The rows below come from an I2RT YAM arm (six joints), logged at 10 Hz.
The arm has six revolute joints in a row. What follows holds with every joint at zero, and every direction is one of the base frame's. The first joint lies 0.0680 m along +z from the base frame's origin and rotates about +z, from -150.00 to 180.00 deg. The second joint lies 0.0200 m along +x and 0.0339 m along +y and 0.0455 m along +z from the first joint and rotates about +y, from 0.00 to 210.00 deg. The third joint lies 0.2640 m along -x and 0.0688 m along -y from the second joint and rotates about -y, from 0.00 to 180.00 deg. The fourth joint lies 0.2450 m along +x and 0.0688 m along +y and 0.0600 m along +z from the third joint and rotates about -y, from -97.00 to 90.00 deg. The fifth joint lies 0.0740 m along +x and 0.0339 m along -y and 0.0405 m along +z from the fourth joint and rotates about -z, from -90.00 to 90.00 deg. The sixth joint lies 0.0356 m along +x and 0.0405 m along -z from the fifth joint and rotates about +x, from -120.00 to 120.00 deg. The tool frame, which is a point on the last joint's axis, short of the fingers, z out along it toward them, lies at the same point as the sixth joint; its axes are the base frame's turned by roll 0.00, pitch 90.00 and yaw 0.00 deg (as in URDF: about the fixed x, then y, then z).
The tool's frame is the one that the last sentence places.
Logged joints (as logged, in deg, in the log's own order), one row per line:
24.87, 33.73, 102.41, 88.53, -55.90, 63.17
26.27, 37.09, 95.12, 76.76, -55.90, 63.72
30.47, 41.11, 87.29, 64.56, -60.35, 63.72
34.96, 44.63, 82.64, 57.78, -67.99, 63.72
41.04, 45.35, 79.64, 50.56, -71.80, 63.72
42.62, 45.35, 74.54, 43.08, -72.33, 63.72
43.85, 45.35, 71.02, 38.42, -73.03, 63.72
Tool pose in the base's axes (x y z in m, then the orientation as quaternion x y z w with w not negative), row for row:
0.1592, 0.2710, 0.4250, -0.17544, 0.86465, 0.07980, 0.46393
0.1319, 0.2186, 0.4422, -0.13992, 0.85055, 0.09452, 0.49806
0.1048, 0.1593, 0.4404, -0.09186, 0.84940, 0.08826, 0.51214
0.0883, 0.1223, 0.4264, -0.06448, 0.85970, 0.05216, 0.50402
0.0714, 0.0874, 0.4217, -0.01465, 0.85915, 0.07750, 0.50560
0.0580, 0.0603, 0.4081, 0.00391, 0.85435, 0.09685, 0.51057
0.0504, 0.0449, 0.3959, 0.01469, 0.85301, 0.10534, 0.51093
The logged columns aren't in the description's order. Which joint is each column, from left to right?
Columns, left to right: joint 6, joint 5, joint 3, joint 2, joint 4, joint 1.
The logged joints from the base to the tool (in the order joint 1, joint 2, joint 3, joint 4, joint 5, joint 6), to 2 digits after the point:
63.17, 88.53, 102.41, -55.90, 33.73, 24.87
63.72, 76.76, 95.12, -55.90, 37.09, 26.27
63.72, 64.56, 87.29, -60.35, 41.11, 30.47
63.72, 57.78, 82.64, -67.99, 44.63, 34.96
63.72, 50.56, 79.64, -71.80, 45.35, 41.04
63.72, 43.08, 74.54, -72.33, 45.35, 42.62
63.72, 38.42, 71.02, -73.03, 45.35, 43.85

